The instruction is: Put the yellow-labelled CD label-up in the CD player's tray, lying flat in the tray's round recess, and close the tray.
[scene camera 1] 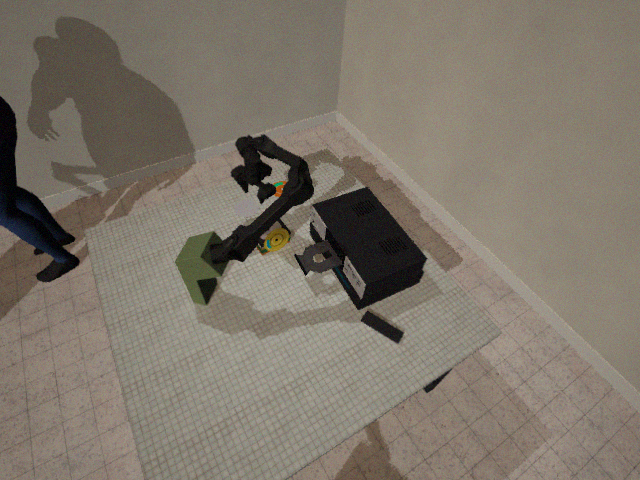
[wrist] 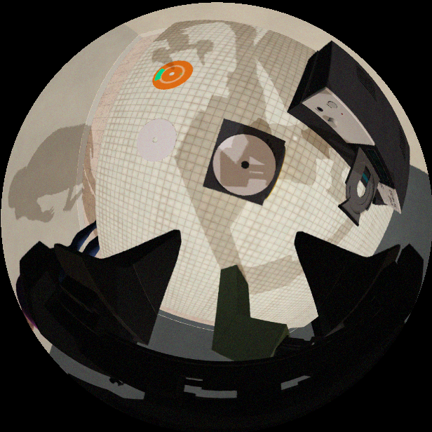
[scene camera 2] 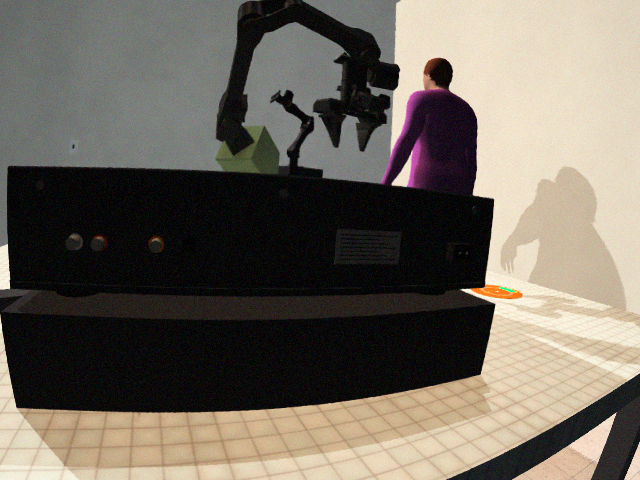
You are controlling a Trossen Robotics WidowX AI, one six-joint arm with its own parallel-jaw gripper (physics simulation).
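Frame: origin at the arm's base, x back, y right, z up, level; metres.
Where they show: gripper, fingertip midpoint: (scene camera 1: 254, 197) (scene camera 2: 349, 149); arm's base, origin of the base link: (scene camera 1: 217, 253) (scene camera 2: 239, 141).
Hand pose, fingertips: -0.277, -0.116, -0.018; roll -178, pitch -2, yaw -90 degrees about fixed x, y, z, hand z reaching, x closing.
Observation:
Each offset is from my fingertips to the top centre of the thing, as dx, dy, dz. "*": to the spot under its first point.
The yellow-labelled CD {* -0.030, +0.082, -0.216} (scene camera 1: 277, 239) shows its label in scene camera 1, against a black square case (wrist: 228, 128). In the wrist view a thin yellow sliver shows at the case's right edge; a silver disc (wrist: 231, 153) on the case faces up. How the yellow CD rests is unclear. The CD player (scene camera 1: 374, 227) (scene camera 2: 232, 217) (wrist: 382, 120) has its tray {-0.072, +0.321, -0.146} (scene camera 1: 327, 264) (wrist: 353, 202) out; its recess holds no disc. My gripper (scene camera 1: 253, 195) (scene camera 2: 349, 148) (wrist: 240, 237) is open and empty, pointing down high above the table, off to the side of the case.
A pale disc {-0.105, -0.199, -0.272} (scene camera 1: 248, 208) (wrist: 150, 132) and an orange disc {-0.317, -0.164, -0.272} (scene camera 1: 279, 192) (scene camera 2: 483, 291) (wrist: 186, 74) lie on the table. A green block (scene camera 1: 199, 250) (scene camera 2: 264, 149) (wrist: 232, 305) stands by my arm's base. A black bar {-0.009, +0.645, -0.253} (scene camera 1: 381, 326) lies near the player. A person (scene camera 2: 444, 134) stands beyond the table.

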